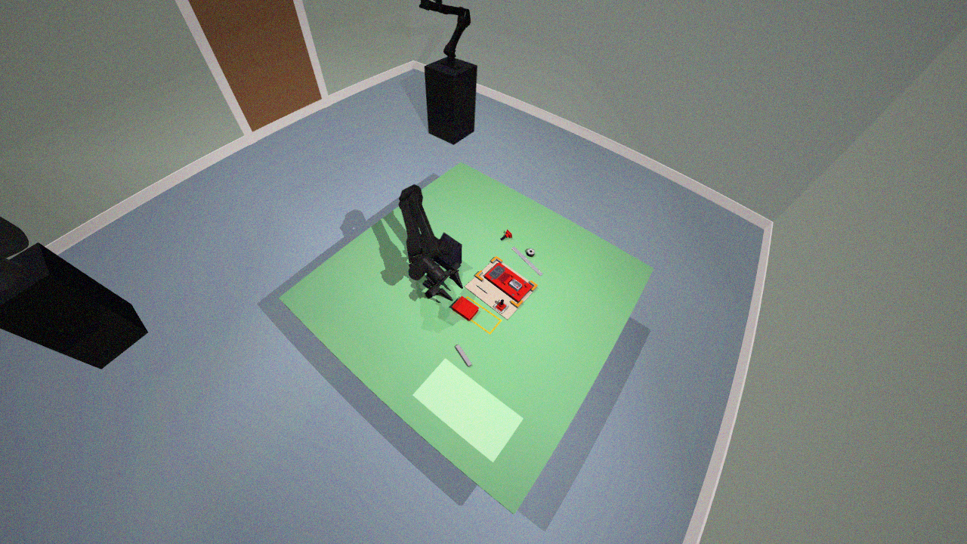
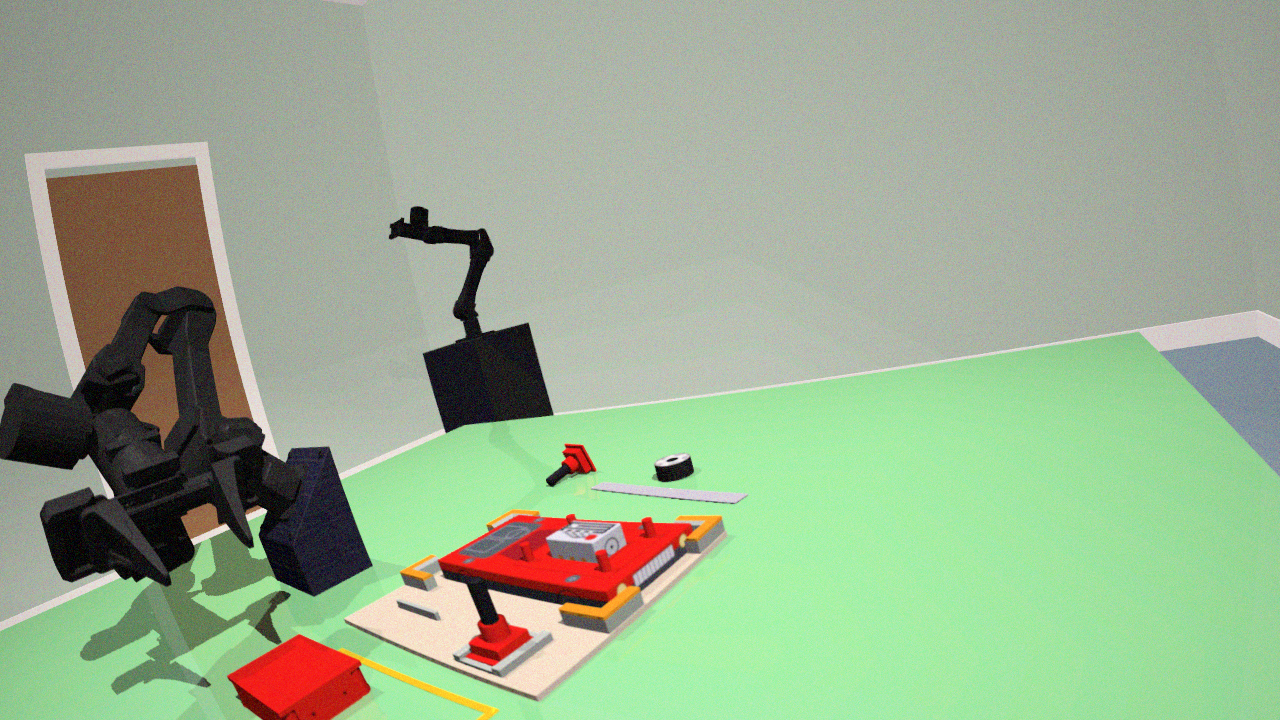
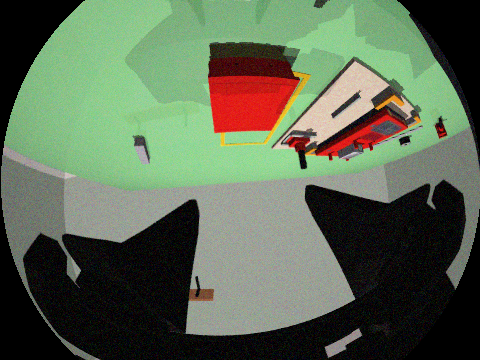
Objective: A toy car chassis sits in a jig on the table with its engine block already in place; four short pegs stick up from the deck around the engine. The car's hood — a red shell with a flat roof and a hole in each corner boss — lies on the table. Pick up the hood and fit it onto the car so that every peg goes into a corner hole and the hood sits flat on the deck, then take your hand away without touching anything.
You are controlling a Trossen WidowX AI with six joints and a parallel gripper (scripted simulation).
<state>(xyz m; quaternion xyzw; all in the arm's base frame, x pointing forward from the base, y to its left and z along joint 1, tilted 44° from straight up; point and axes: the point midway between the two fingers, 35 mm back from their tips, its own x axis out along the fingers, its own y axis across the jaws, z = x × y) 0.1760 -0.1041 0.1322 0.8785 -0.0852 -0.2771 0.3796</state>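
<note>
My gripper tip is now 3 cm short of the red hood, 1 cm to the right of it and 9 cm above it. Round my gripper tip: grey engine block 14 cm ahead, 24 cm to the left, 9 cm below; then grey bar 16 cm ahead, 16 cm to the right, 10 cm below; then jig 10 cm ahead, 22 cm to the left, 10 cm below.
</note>
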